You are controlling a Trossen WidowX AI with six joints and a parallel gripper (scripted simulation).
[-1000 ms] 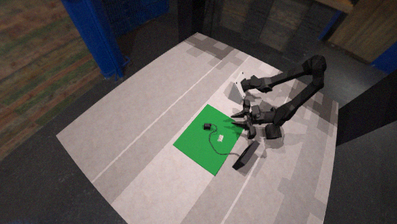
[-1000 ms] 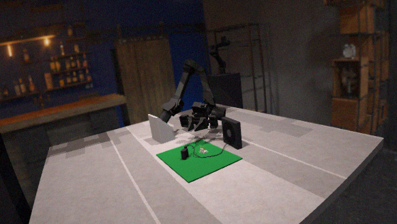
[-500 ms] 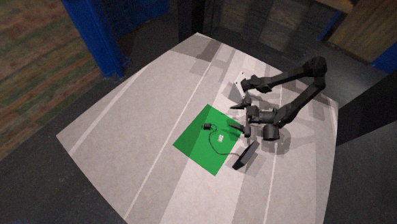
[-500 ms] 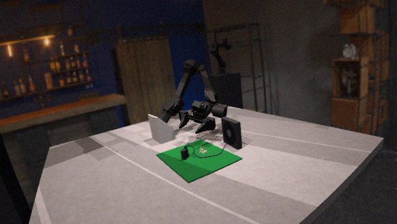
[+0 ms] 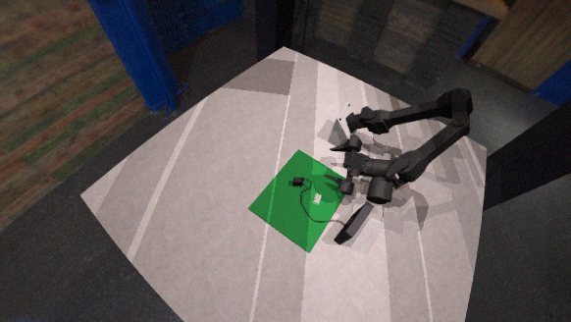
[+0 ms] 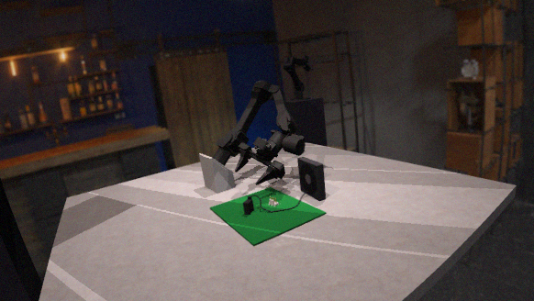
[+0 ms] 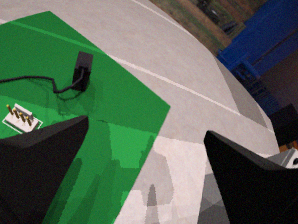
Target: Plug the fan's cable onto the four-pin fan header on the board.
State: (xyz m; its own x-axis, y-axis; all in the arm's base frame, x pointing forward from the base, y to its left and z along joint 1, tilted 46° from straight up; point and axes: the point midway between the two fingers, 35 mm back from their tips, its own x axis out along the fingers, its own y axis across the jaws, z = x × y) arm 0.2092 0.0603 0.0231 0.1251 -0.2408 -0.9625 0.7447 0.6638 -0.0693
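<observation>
My gripper tip is 100 mm short of the black plug, 40 mm to the left of it and 60 mm above it. The rest, counted from my gripper tip: white four-pin header 100 mm ahead, 50 mm to the left, 80 mm below; then black fan 110 mm ahead, 180 mm to the left, 20 mm below; then green board 120 mm ahead, 100 mm below.
</observation>
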